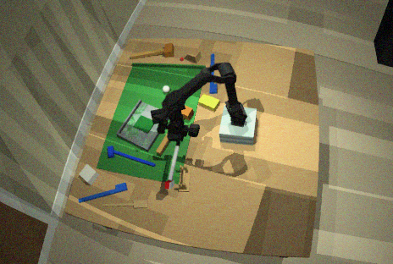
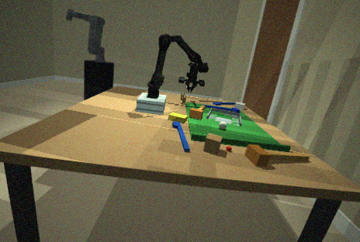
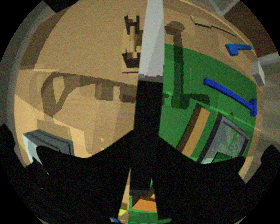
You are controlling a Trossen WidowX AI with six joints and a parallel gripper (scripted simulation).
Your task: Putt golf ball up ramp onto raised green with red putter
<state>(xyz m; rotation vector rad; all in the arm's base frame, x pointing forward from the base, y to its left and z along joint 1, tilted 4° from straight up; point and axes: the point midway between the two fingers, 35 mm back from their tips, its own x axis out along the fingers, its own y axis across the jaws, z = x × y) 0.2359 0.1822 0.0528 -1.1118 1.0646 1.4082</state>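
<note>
Right now my gripper tip is 310 mm to the left of the yellow block, 110 mm above it and 40 mm past it. The rest, counted from my gripper tip: red putter (110 mm to the left, 20 mm behind, 20 mm above); white golf ball (340 mm to the right, 220 mm ahead, 100 mm below).
</note>
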